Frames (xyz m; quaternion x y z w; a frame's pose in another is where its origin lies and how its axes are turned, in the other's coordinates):
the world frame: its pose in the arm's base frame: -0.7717 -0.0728 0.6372 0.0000 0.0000 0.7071 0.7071
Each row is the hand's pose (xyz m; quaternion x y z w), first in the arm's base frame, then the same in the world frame.
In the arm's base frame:
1: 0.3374 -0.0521 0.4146 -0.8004 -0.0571 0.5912 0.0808
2: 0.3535 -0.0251 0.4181 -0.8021 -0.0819 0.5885 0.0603
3: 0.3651 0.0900 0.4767 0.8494 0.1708 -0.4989 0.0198
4: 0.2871 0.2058 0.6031 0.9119 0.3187 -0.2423 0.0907
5: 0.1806 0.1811 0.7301 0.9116 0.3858 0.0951 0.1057
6: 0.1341 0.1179 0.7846 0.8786 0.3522 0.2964 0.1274
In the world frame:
1: 0.0207 -1.1091 -0.2226 -0.6064 0.5256 0.3609 0.4752
2: 0.0477 -1.1252 -0.2191 -0.6251 0.5092 0.3735 0.4588
3: 0.1628 -1.1368 -0.1605 -0.7214 0.4799 0.3668 0.3388
4: 0.2786 -1.0588 -0.0341 -0.8701 0.4194 0.2355 0.1072
5: 0.2539 -0.9523 0.0929 0.9174 -0.3718 -0.0075 0.1420
6: 0.1907 -0.9058 0.1474 0.8703 -0.3722 0.1195 0.2997

